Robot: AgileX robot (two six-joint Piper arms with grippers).
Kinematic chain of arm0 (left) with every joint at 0, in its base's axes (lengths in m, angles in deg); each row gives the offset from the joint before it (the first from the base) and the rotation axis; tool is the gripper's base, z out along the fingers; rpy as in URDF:
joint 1: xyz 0 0 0.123 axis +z
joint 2: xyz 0 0 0 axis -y
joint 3: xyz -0.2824 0 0.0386 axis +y
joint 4: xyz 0.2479 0 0.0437 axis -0.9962 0 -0.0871
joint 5: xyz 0 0 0 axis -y
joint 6: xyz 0.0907 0 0.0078 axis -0.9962 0 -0.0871
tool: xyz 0 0 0 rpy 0 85 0
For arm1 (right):
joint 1: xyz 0 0 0.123 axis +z
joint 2: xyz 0 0 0 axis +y
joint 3: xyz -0.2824 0 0.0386 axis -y
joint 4: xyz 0.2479 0 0.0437 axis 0.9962 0 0.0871
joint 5: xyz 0 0 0 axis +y
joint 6: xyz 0.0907 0 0.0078 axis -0.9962 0 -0.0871
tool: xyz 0 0 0 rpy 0 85 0
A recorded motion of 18 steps. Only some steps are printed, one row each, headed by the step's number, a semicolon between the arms.
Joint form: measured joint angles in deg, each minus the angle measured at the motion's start. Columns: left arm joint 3, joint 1, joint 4, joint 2, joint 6, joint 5; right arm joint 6, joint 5, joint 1, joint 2, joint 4, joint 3.
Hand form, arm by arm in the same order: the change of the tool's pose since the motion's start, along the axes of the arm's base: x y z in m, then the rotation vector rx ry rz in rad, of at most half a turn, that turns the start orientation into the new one. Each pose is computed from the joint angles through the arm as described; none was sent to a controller.
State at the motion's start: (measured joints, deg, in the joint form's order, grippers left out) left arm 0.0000 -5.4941 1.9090 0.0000 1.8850 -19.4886; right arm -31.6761 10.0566 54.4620 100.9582 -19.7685 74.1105
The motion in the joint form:
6: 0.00 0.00 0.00 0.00 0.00 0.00; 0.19 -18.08 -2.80 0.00 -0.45 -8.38
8: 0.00 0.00 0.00 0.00 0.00 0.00; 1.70 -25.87 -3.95 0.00 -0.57 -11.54
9: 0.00 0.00 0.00 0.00 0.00 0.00; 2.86 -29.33 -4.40 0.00 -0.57 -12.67
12: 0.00 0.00 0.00 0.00 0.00 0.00; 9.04 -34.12 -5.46 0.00 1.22 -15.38
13: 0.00 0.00 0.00 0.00 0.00 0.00; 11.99 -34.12 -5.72 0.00 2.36 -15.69
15: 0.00 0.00 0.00 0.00 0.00 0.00; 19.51 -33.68 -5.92 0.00 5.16 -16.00
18: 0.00 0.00 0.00 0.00 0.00 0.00; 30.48 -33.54 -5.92 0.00 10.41 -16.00
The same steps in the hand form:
6: 0.0000 0.0000 0.0000 0.0000 0.0000 0.0000; 0.0039 -0.0116 -0.0222 0.1426 -0.0606 0.0528
8: 0.0000 0.0000 0.0000 0.0000 0.0000 0.0000; 0.0043 -0.0172 -0.0283 0.1991 -0.1077 0.0848
9: 0.0000 0.0000 0.0000 0.0000 0.0000 0.0000; 0.0044 -0.0192 -0.0293 0.2239 -0.1379 0.1021
12: 0.0000 0.0000 0.0000 0.0000 0.0000 0.0000; 0.0055 -0.0270 -0.0363 0.2151 -0.2115 0.1250
13: 0.0000 0.0000 0.0000 0.0000 0.0000 0.0000; 0.0069 -0.0291 -0.0378 0.1919 -0.2365 0.1262
15: 0.0000 0.0000 0.0000 0.0000 0.0000 0.0000; 0.0089 -0.0318 -0.0397 0.1305 -0.3003 0.1375
18: 0.0000 0.0000 0.0000 0.0000 0.0000 0.0000; 0.0117 -0.0337 -0.0393 0.0592 -0.3889 0.1455

